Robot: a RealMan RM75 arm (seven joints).
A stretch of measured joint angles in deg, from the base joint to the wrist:
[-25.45 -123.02 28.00 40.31 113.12 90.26 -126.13]
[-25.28 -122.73 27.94 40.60 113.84 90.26 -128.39]
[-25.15 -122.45 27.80 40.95 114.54 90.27 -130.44]
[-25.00 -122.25 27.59 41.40 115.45 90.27 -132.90]
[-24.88 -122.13 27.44 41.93 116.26 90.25 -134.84]
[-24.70 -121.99 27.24 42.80 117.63 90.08 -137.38]
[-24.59 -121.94 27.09 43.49 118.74 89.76 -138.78]
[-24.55 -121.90 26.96 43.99 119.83 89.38 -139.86]
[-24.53 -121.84 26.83 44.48 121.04 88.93 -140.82]
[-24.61 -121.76 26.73 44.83 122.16 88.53 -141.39]
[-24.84 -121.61 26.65 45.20 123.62 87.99 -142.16]
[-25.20 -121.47 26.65 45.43 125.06 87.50 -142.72]
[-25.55 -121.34 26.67 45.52 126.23 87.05 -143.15]
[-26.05 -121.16 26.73 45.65 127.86 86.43 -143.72]
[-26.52 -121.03 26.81 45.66 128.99 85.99 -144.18]
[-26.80 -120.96 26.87 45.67 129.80 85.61 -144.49]
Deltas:
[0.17 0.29 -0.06 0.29 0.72 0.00 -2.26]
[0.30 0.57 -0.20 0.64 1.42 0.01 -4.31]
[0.45 0.77 -0.41 1.09 2.33 0.01 -6.77]
[0.57 0.89 -0.56 1.62 3.14 -0.01 -8.71]
[0.75 1.03 -0.76 2.49 4.51 -0.18 -11.25]
[0.86 1.08 -0.91 3.18 5.62 -0.50 -12.65]
[0.90 1.12 -1.04 3.68 6.71 -0.88 -13.73]
[0.92 1.18 -1.17 4.17 7.92 -1.33 -14.69]
[0.84 1.26 -1.27 4.52 9.04 -1.73 -15.26]
[0.61 1.41 -1.35 4.89 10.50 -2.27 -16.03]
[0.25 1.55 -1.35 5.12 11.94 -2.76 -16.59]
[-0.10 1.68 -1.33 5.21 13.11 -3.21 -17.02]
[-0.60 1.86 -1.27 5.34 14.74 -3.83 -17.59]
[-1.07 1.99 -1.19 5.35 15.87 -4.27 -18.05]
[-1.35 2.06 -1.13 5.36 16.68 -4.65 -18.36]

